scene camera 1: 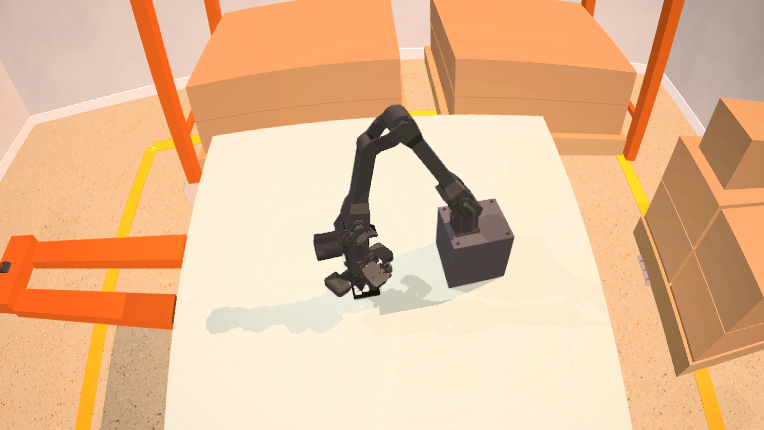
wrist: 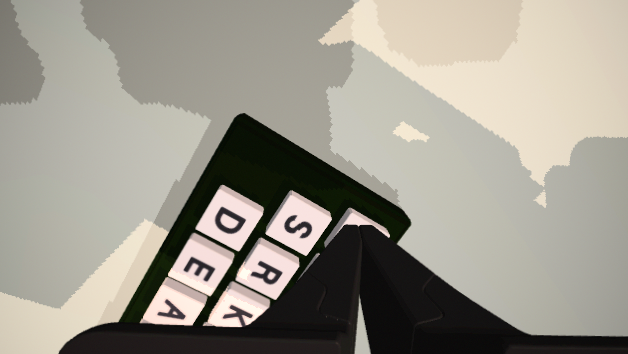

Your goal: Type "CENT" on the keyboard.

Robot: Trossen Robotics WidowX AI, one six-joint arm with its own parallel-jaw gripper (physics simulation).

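Frame: origin at the arm's base, x ahead, y up, z right, level; metres.
Seen in the pictures: gripper, fingertip midpoint: (scene camera 1: 360,289) (wrist: 357,238); arm's base, link origin: (scene camera 1: 464,226).
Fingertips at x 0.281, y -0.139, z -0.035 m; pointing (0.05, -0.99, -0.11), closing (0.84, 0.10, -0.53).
Observation:
Pixels of each thing's top centre, then the offset from my fingertips to it. Level surfaces: height alone.
- dark keyboard, top centre: (scene camera 1: 359,262) dx -0.014, dy -0.013, dz +0.098 m
- white keys D, top centre: (wrist: 229,221) dx -0.034, dy -0.013, dz +0.021 m
- S, top centre: (wrist: 298,226) dx -0.014, dy -0.013, dz +0.011 m
- E, top centre: (wrist: 199,268) dx -0.034, dy -0.013, dz +0.041 m
- R, top centre: (wrist: 267,272) dx -0.014, dy -0.013, dz +0.031 m
- A, top centre: (wrist: 173,312) dx -0.034, dy -0.013, dz +0.062 m
- K, top centre: (wrist: 238,315) dx -0.014, dy -0.013, dz +0.052 m
- N key, top centre: (wrist: 357,243) dx +0.007, dy -0.013, dz +0.006 m
- cream table, surface height: dy -0.030 m
The dark keyboard (scene camera 1: 367,294) (wrist: 310,165) lies on the table, mostly hidden under the arm in the scene view. In the wrist view it lies tilted, with white keys D (wrist: 230,220), S (wrist: 299,225), E (wrist: 200,267), R (wrist: 267,272), A (wrist: 172,310) and K (wrist: 235,310). My gripper (scene camera 1: 359,283) (wrist: 357,238) is shut and empty. Its fingertips are over the N key (wrist: 361,218) in the corner beside S. They cover the key's letter, and contact or key depth cannot be told. The C and T keys do not show in the wrist view.
The arm's dark base box (scene camera 1: 476,256) stands on the cream table (scene camera 1: 395,373) to the right of the keyboard. Large cartons (scene camera 1: 299,48) (scene camera 1: 534,48) stand behind the table, more boxes (scene camera 1: 716,240) at the right. Orange forks (scene camera 1: 106,251) reach the table's left edge.

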